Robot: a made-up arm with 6 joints. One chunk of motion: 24 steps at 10 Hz.
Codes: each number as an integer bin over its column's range. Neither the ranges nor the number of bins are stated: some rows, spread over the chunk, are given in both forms.
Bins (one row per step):
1: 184 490 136 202 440 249
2: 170 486 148 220 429 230
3: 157 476 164 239 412 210
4: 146 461 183 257 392 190
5: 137 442 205 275 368 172
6: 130 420 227 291 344 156
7: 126 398 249 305 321 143
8: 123 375 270 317 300 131
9: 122 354 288 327 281 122
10: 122 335 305 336 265 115
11: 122 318 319 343 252 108
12: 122 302 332 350 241 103
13: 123 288 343 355 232 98
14: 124 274 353 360 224 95
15: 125 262 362 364 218 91
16: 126 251 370 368 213 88
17: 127 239 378 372 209 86
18: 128 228 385 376 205 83
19: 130 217 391 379 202 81
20: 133 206 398 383 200 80
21: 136 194 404 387 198 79
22: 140 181 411 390 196 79
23: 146 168 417 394 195 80
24: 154 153 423 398 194 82
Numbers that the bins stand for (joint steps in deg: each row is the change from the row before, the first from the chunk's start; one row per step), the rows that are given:
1: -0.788 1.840 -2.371 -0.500 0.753 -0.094
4: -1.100 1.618 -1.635 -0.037 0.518 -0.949
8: -1.289 0.962 -0.273 0.468 0.068 -1.803
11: -1.297 0.527 0.494 0.686 -0.167 -2.136
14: -1.281 0.191 1.026 0.829 -0.304 -2.324
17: -1.256 -0.076 1.418 0.930 -0.377 -2.455
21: -1.182 -0.419 1.825 1.057 -0.431 -2.556
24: -1.034 -0.732 2.122 1.149 -0.451 -2.513
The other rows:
2: -0.903 1.809 -2.183 -0.349 0.699 -0.369
3: -1.010 1.733 -1.932 -0.189 0.616 -0.659
5: -1.174 1.473 -1.291 0.114 0.400 -1.209
6: -1.232 1.305 -0.946 0.249 0.283 -1.441
7: -1.264 1.138 -0.602 0.367 0.170 -1.629
9: -1.297 0.802 0.009 0.552 -0.025 -1.933
10: -1.297 0.657 0.275 0.627 -0.104 -2.035
12: -1.297 0.405 0.698 0.745 -0.221 -2.208
13: -1.289 0.298 0.870 0.787 -0.265 -2.281
15: -1.273 0.100 1.167 0.863 -0.333 -2.382
16: -1.264 0.016 1.293 0.897 -0.358 -2.426
18: -1.248 -0.160 1.527 0.964 -0.397 -2.498
19: -1.232 -0.244 1.621 0.989 -0.412 -2.527
20: -1.207 -0.328 1.731 1.023 -0.422 -2.541
22: -1.149 -0.519 1.934 1.082 -0.441 -2.556
23: -1.100 -0.618 2.028 1.115 -0.446 -2.541

